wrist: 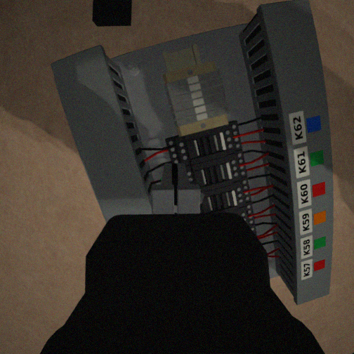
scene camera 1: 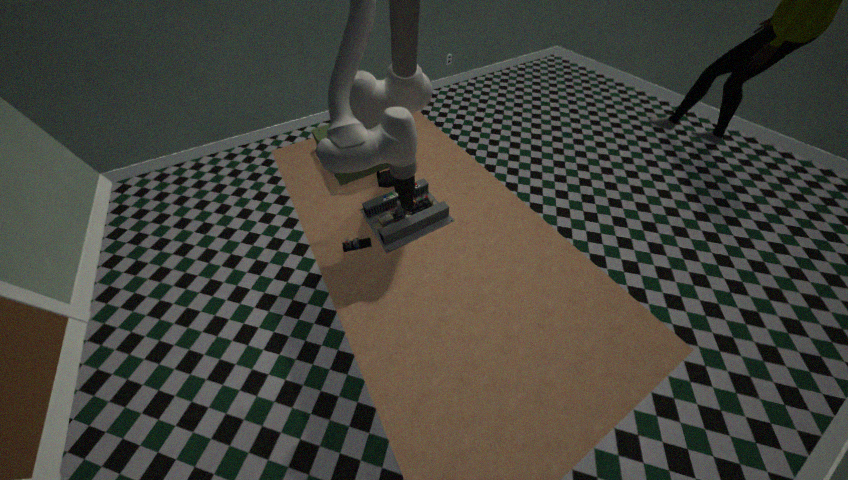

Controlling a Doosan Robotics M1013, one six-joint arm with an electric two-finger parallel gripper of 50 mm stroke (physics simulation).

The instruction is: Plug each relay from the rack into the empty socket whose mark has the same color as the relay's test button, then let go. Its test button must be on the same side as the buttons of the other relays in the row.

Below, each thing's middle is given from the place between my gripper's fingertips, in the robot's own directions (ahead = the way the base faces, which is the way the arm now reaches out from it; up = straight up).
I see the grey panel point(wrist: 147, 95) 4 cm behind my hand, 3 cm to the left of it and 6 cm below it.
